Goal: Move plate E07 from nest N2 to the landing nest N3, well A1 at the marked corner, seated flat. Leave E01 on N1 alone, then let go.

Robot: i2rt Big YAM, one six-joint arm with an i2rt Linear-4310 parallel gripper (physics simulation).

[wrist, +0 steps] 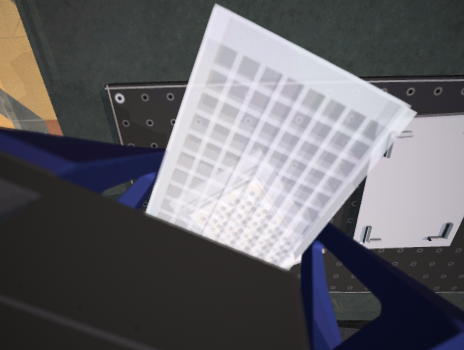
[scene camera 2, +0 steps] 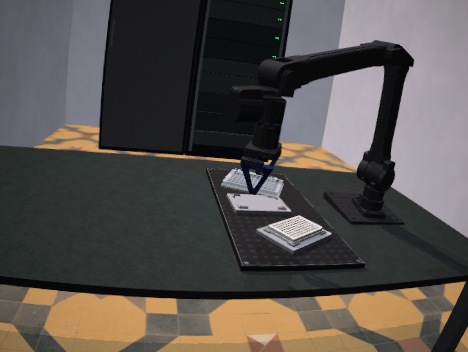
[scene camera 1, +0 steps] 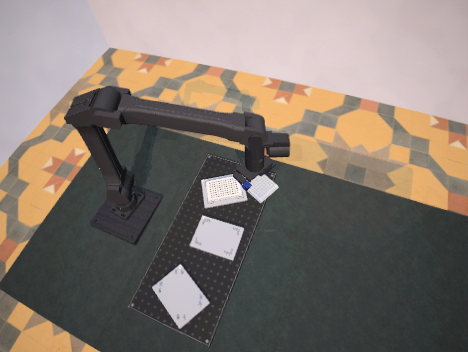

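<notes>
My gripper (scene camera 1: 259, 179) (scene camera 2: 254, 193) (wrist: 240, 193) is shut on the clear plate E07 (scene camera 1: 263, 188) (scene camera 2: 232, 179) (wrist: 270, 100), held by two opposite edges. The plate looks roughly level, raised above the board and turned relative to the nests. In scene camera 1 it shows beside the beige plate E01 (scene camera 1: 224, 189) (scene camera 2: 296, 227), which lies on its nest N1 (scene camera 1: 204, 194) (scene camera 2: 291, 246). The middle nest (scene camera 1: 217, 238) (scene camera 2: 257, 204) (wrist: 415, 185) has corner brackets and bears no plate. The pin nest (scene camera 1: 180, 296) bears none either. No A1 mark is readable.
A dark perforated board (scene camera 1: 165, 260) (scene camera 2: 250, 252) (wrist: 400, 270) carries the nests on a dark green table (scene camera 1: 350, 250) (scene camera 2: 125, 225). The arm's base (scene camera 1: 112, 220) (scene camera 2: 345, 207) stands beside the board. A black server cabinet (scene camera 2: 150, 75) stands behind the table.
</notes>
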